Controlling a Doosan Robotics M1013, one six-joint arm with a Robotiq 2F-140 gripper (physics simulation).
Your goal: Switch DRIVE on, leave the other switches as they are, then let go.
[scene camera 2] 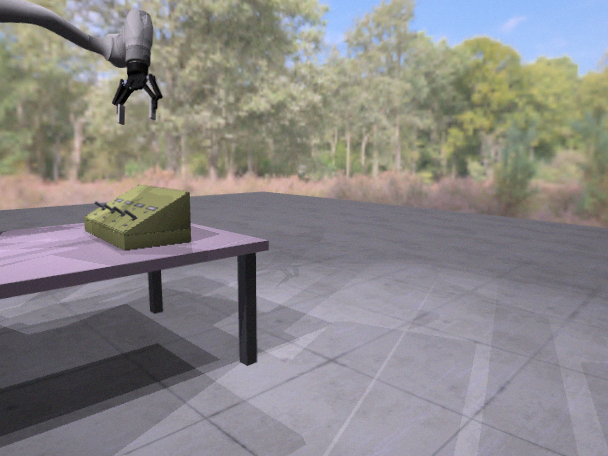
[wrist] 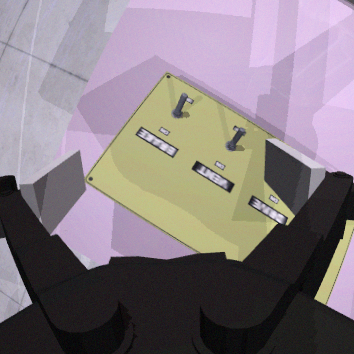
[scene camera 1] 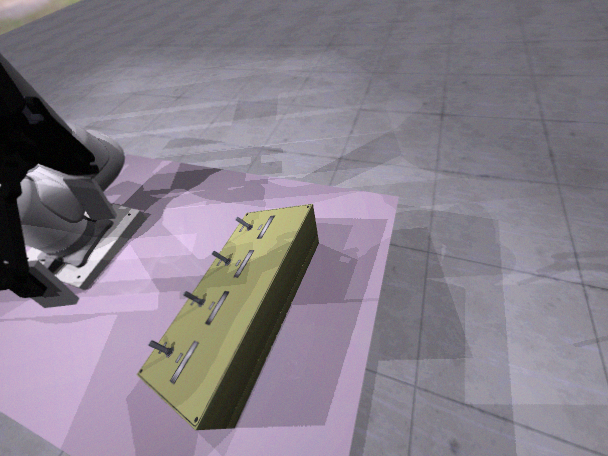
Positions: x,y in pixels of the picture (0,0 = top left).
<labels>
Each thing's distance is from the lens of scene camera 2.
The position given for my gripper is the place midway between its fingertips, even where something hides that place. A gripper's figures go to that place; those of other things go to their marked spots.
my gripper (scene camera 2: pixel 136 121): 172 cm
olive switch box (scene camera 2: pixel 162 216): 161 cm
</labels>
